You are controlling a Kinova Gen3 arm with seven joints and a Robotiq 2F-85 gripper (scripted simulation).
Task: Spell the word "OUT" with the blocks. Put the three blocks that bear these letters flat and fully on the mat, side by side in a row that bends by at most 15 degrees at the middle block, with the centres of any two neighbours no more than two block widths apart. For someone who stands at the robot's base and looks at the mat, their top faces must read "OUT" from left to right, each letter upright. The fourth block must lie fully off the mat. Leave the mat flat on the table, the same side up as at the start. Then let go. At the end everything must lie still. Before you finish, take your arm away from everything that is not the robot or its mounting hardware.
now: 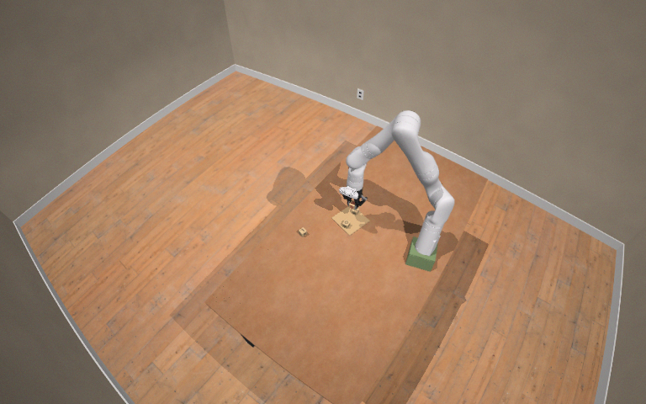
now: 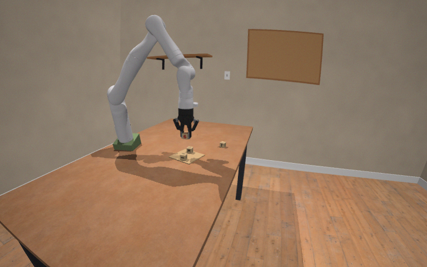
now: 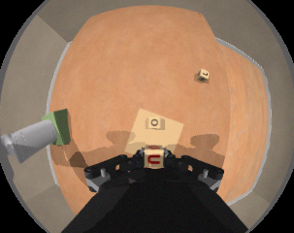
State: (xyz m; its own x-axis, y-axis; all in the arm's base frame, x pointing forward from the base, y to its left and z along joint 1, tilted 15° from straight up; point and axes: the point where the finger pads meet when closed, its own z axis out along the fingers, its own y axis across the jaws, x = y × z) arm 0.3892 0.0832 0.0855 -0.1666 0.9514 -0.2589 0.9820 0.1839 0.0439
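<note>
Now: hand 120 mm above the tan mat and 10 mm to the right of it. From my hand the other things lie so: letter block: 100 mm below, 50 mm to the left, 10 mm behind.
</note>
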